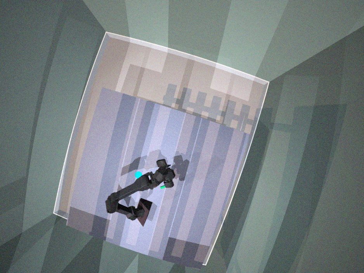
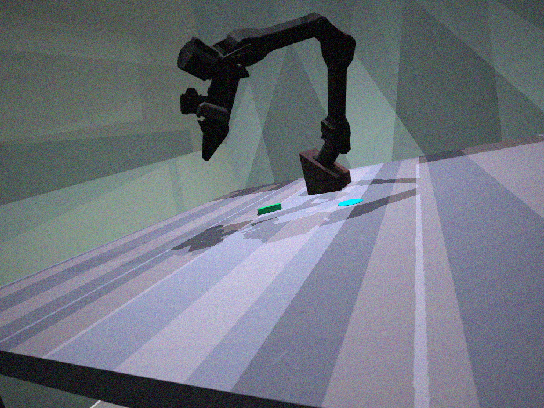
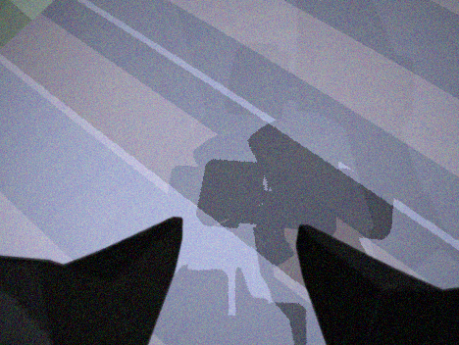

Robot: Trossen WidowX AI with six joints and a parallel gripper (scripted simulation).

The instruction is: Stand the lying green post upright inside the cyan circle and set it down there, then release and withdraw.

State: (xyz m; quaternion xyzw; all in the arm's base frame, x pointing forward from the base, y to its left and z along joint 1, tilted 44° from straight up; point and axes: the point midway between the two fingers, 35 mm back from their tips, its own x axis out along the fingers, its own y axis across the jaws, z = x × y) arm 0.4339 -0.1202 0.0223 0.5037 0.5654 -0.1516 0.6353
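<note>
The green post lies 21 cm behind my gripper tip, 17 cm below it and 1 cm to the right of it. Also, from my gripper tip: cyan circle: 23 cm to the left, 21 cm behind, 18 cm below.
</note>
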